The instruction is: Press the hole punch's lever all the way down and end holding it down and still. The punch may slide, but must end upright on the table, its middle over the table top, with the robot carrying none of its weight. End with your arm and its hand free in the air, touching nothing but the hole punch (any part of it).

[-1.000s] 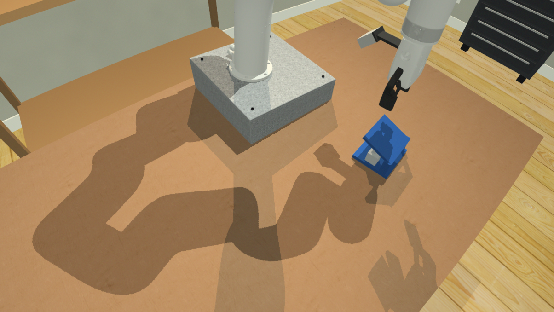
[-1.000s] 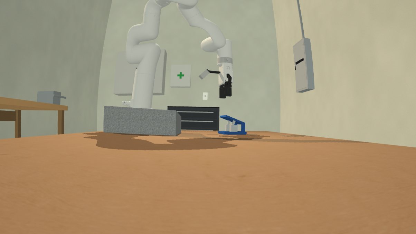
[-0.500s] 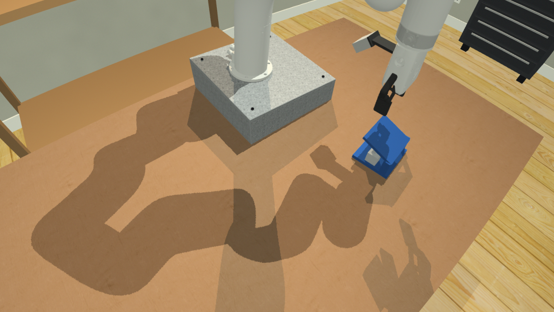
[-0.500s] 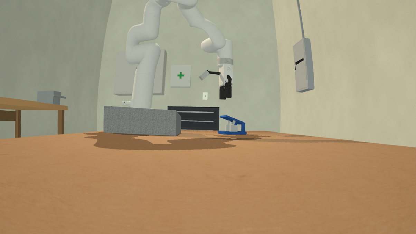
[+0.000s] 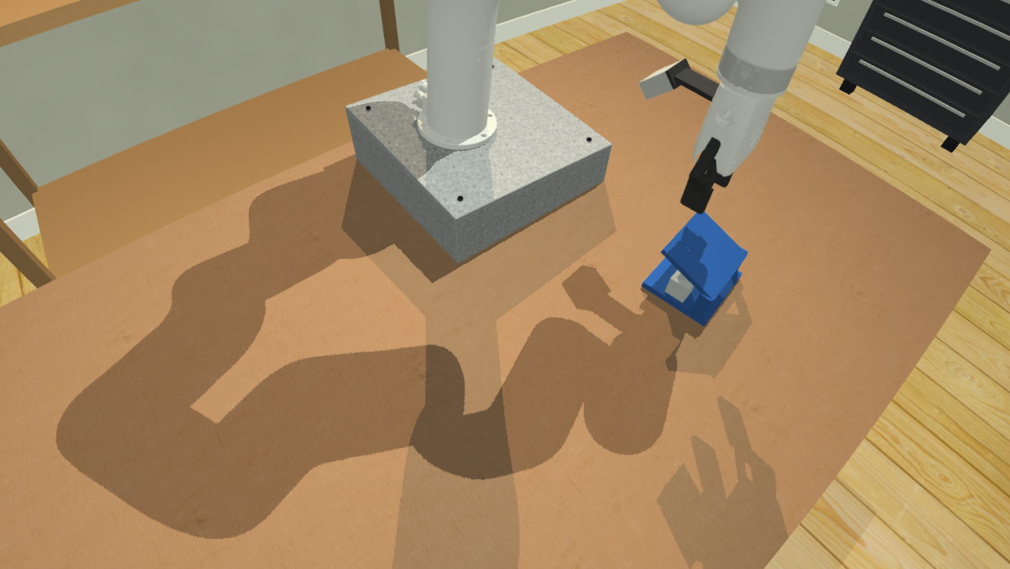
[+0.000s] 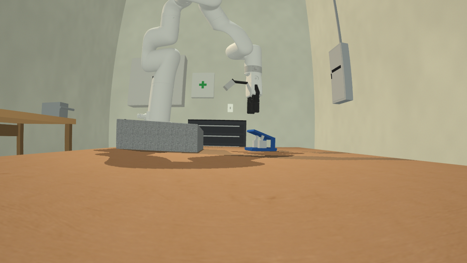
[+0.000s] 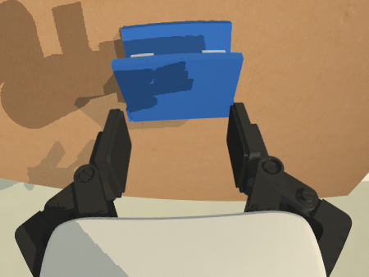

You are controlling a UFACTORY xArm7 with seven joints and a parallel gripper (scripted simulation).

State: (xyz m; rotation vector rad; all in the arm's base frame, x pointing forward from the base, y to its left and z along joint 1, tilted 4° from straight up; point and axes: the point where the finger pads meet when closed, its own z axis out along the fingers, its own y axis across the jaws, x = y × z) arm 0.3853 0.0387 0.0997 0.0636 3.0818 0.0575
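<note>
Right now the hole punch lever is 110 mm below my hand and 30 mm ahead of it. From my hand the other things lie so: hole punch (130 mm below, 40 mm ahead).
</note>
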